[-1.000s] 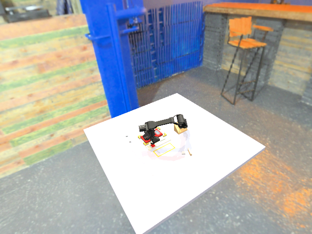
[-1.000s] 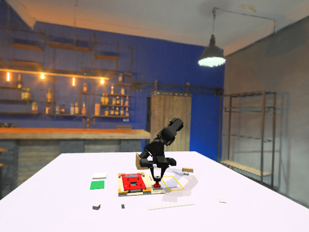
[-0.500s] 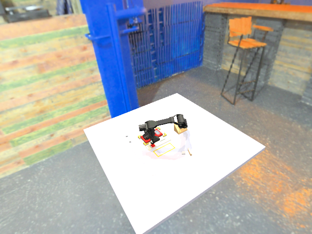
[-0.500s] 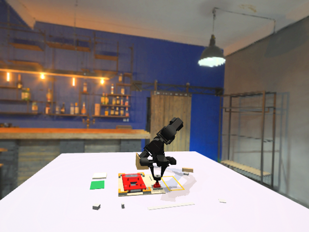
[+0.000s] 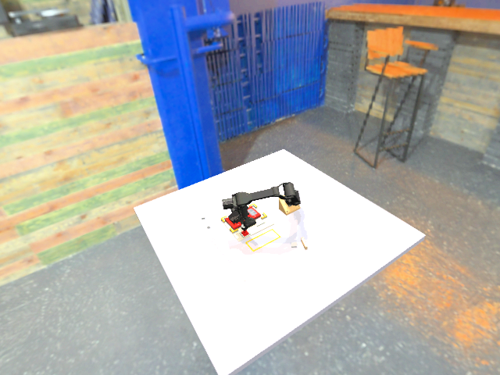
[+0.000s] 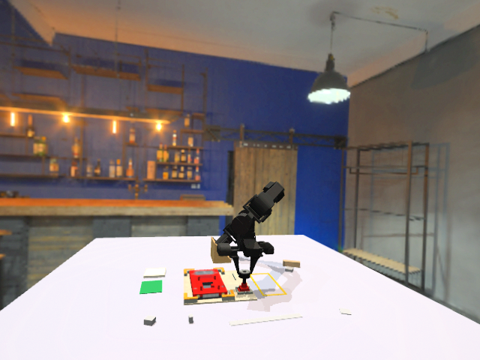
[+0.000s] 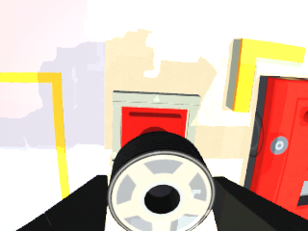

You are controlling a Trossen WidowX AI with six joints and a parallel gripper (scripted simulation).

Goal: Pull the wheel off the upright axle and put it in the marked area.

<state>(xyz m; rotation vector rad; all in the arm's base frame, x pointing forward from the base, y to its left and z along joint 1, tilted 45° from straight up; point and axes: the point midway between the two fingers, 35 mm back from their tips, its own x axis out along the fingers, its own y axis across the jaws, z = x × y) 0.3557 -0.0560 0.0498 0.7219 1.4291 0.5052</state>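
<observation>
Right now my gripper tip is 3 cm above the axle. The rest, counted from my gripper tip: wheel (right at my gripper tip); green patch (12 cm behind, 29 cm to the right, 6 cm below); thin strip (17 cm ahead, 1 cm to the left, 6 cm below).
</observation>
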